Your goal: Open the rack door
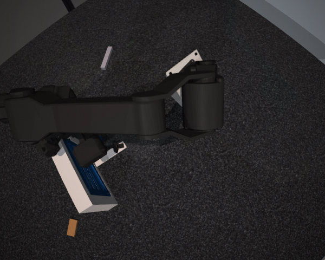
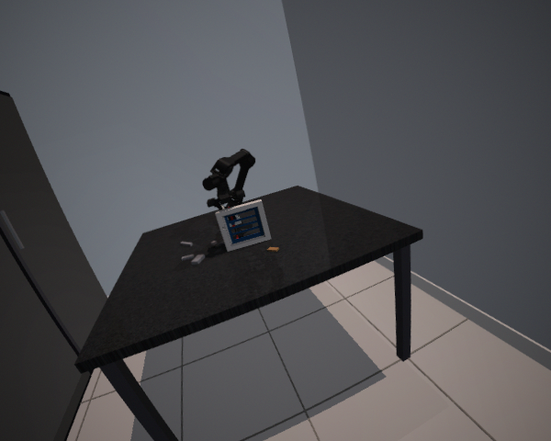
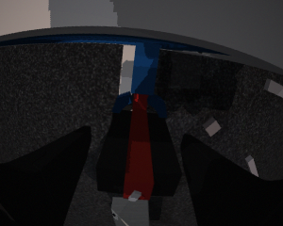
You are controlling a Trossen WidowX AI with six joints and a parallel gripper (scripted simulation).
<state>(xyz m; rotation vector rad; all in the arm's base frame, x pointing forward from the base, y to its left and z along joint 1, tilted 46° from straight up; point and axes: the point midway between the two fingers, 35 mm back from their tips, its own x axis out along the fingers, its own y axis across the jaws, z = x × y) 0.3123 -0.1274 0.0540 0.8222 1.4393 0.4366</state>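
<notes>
Now: gripper tip 30 mm above the upright handle and 10 mm past it. Round my gripper tip: grey bar: 260 mm to the right, 220 mm behind, 140 mm below; then brown block: 240 mm ahead, 140 mm below, 90 mm to the left.
</notes>
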